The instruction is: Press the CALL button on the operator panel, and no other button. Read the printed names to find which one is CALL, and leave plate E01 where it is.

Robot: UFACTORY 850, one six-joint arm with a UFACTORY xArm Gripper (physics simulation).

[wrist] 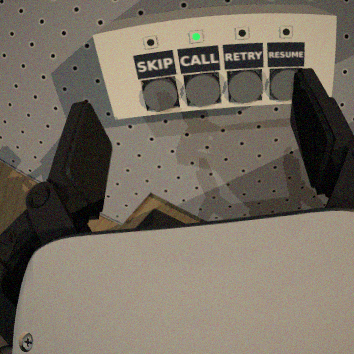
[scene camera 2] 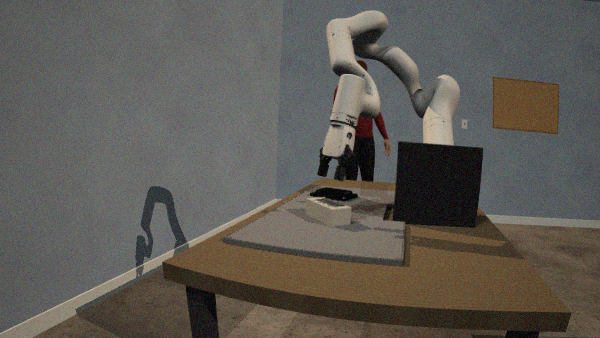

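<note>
The operator panel (scene camera 2: 336, 215) (wrist: 120, 65) is a cream box on the grey perforated board. In the wrist view its printed names read SKIP, CALL, RETRY and RESUME from left to right. The round grey CALL button (wrist: 202, 90) lies below its name, and the small lamp (wrist: 196, 37) above that name is lit green. The SKIP button (wrist: 160, 94), RETRY button (wrist: 245, 86) and RESUME button (wrist: 282, 85) are beside it. My gripper (scene camera 2: 332, 177) (wrist: 194, 106) is open and empty, above the board. Its right finger partly covers the RESUME button. No plate marked E01 can be made out.
A flat black object (scene camera 2: 333, 193) lies on the grey board (scene camera 2: 300, 240) (wrist: 150, 170) behind the panel. A tall black upright screen (scene camera 2: 440, 185) stands on the right of the wooden table (scene camera 2: 450, 285). A person in red (scene camera 2: 366, 127) stands behind the table.
</note>
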